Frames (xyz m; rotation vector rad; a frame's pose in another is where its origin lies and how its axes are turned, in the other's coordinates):
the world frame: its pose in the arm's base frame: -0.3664 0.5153 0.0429 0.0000 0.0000 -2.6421
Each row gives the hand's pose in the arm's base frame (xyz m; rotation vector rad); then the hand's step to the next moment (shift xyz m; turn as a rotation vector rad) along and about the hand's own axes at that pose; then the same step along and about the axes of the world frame.
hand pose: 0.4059 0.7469 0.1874 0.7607 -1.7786 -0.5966
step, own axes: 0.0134 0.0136 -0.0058 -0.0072 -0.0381 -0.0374
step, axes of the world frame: 0.0009 0.0006 0.0199 -0.0293 0.0406 -0.0199
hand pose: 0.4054 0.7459 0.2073 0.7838 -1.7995 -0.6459
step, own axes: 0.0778 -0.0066 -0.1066 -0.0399 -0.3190 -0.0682
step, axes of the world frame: -0.0374 0.1011 0.0765 -0.0391 0.2258 -0.2356
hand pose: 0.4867 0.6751 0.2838 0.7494 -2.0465 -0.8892
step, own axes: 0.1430 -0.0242 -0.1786 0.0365 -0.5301 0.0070
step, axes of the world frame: 0.0198 0.1939 0.1223 0.0871 0.3331 -0.4048
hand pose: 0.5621 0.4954 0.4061 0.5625 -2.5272 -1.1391
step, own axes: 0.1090 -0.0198 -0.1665 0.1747 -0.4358 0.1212
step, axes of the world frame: 0.0982 0.1401 0.1036 0.2235 0.1843 -0.3889
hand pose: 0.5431 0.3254 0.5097 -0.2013 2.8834 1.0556
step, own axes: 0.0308 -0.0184 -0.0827 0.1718 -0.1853 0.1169
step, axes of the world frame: 0.0593 0.0479 0.0481 0.1633 0.0041 -0.2255
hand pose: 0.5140 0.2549 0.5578 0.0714 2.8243 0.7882
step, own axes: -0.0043 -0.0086 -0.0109 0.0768 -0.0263 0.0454
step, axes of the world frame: 0.0047 0.0126 0.0055 0.0532 -0.0385 -0.0658
